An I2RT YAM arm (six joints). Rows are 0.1 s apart.
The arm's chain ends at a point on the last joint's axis. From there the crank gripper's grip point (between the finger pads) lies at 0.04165 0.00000 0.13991 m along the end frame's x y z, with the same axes.
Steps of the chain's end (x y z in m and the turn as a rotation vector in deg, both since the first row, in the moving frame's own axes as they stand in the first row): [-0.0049, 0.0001, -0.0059, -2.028, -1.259, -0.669]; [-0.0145, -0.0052, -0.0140, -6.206, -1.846, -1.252]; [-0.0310, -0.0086, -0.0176, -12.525, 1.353, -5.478]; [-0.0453, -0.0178, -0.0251, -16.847, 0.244, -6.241]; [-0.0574, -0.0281, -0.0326, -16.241, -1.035, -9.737]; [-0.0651, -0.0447, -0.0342, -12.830, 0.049, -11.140]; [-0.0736, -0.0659, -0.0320, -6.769, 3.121, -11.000]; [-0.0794, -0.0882, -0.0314, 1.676, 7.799, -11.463]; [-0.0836, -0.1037, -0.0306, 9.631, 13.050, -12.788]
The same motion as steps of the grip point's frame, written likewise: [-0.0080, 0.0046, -0.0051, -2.028, -1.259, -0.669]; [-0.0189, 0.0091, -0.0135, -6.206, -1.846, -1.252]; [-0.0265, 0.0175, -0.0215, -12.525, 1.353, -5.478]; [-0.0427, 0.0181, -0.0306, -16.847, 0.244, -6.241]; [-0.0571, 0.0042, -0.0365, -16.241, -1.035, -9.737]; [-0.0627, -0.0218, -0.0368, -12.830, 0.049, -11.140]; [-0.0653, -0.0583, -0.0350, -6.769, 3.121, -11.000]; [-0.0622, -0.1023, -0.0385, 1.676, 7.799, -11.463]; [-0.0571, -0.1385, -0.0462, 9.631, 13.050, -12.788]
